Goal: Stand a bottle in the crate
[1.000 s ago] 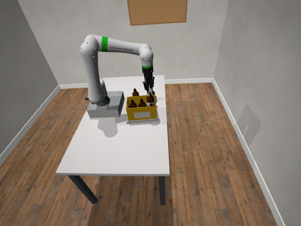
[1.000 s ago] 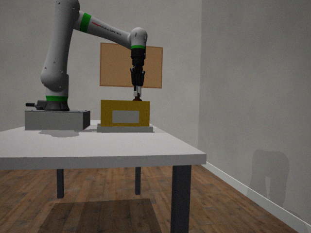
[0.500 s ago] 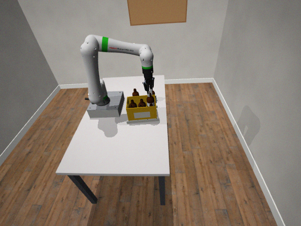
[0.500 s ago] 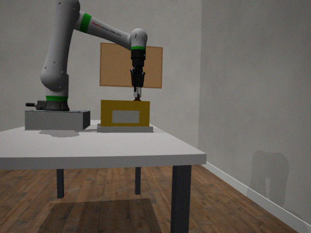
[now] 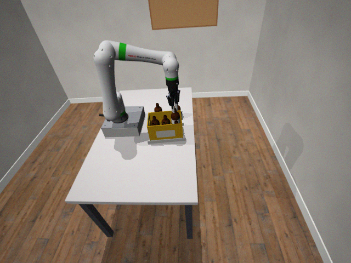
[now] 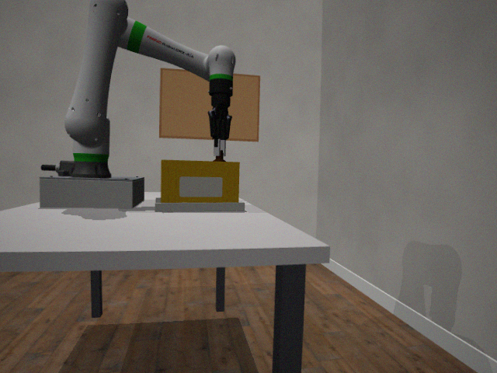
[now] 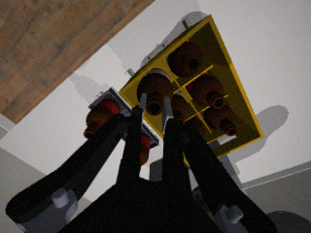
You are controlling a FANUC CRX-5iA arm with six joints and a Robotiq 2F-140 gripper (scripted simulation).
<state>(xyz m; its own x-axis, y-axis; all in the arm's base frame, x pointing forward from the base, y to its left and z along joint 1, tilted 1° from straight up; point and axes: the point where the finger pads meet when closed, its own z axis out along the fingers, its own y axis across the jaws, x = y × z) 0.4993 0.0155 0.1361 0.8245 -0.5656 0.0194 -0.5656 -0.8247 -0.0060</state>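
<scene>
My hand is 80 mm past the yellow crate, 60 mm to the left of it and 150 mm above it. Round my hand: grey tray: 110 mm behind, 170 mm to the left, 220 mm below.
</scene>
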